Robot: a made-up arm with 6 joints. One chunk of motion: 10 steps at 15 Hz.
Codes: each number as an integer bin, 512 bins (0 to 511) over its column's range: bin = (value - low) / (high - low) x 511, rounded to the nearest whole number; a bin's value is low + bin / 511 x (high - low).
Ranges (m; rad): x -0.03..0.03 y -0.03..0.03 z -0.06..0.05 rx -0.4..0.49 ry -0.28..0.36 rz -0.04..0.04
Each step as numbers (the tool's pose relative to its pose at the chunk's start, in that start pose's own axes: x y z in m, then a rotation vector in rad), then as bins.
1 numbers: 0.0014 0.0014 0.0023 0.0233 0.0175 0.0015
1 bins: 267 267 289 243 238 265
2 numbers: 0.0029 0.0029 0.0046 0.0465 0.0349 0.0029
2 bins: 280 280 300 256 251 274
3 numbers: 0.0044 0.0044 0.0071 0.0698 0.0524 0.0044
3 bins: 293 293 312 270 265 284
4 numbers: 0.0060 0.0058 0.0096 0.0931 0.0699 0.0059
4 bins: 307 305 323 283 279 293
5 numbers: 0.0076 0.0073 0.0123 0.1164 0.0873 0.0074
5 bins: 320 318 336 296 293 303
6 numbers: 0.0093 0.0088 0.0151 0.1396 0.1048 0.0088
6 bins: 335 330 349 310 307 312
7 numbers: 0.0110 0.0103 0.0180 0.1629 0.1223 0.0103
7 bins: 349 343 362 323 321 321
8 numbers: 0.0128 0.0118 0.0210 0.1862 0.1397 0.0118
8 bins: 365 356 376 337 335 331
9 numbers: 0.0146 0.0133 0.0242 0.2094 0.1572 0.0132
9 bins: 380 369 391 350 349 340
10 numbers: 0.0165 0.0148 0.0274 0.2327 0.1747 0.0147
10 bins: 396 382 406 363 363 349
